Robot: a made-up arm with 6 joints.
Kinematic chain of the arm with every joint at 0, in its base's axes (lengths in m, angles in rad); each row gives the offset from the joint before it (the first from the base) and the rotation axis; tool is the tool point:
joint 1: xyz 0 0 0.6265 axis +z
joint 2: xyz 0.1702 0 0 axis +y
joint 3: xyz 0 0 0.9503 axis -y
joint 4: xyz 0 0 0.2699 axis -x
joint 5: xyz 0.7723 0 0 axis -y
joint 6: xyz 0.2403 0 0 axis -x
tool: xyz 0 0 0
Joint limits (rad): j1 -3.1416..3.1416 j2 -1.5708..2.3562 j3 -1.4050..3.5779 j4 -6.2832..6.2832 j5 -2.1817..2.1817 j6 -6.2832..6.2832
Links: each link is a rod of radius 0.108 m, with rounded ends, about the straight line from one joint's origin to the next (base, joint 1, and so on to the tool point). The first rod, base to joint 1, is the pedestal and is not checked.
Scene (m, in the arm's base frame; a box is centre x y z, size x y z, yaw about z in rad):
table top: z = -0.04
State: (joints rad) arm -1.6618 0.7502 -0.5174 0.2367 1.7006 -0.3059
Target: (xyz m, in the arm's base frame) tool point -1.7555 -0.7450 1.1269
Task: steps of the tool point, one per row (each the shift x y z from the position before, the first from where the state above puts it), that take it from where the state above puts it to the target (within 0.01 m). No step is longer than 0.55 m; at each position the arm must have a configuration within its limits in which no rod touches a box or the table.
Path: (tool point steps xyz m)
1: -0.4586 -0.0394 0.0733
2: -0.4706 0.1201 0.0872
3: -0.4234 0.2784 0.0976
4: -0.3206 0.4127 0.1047

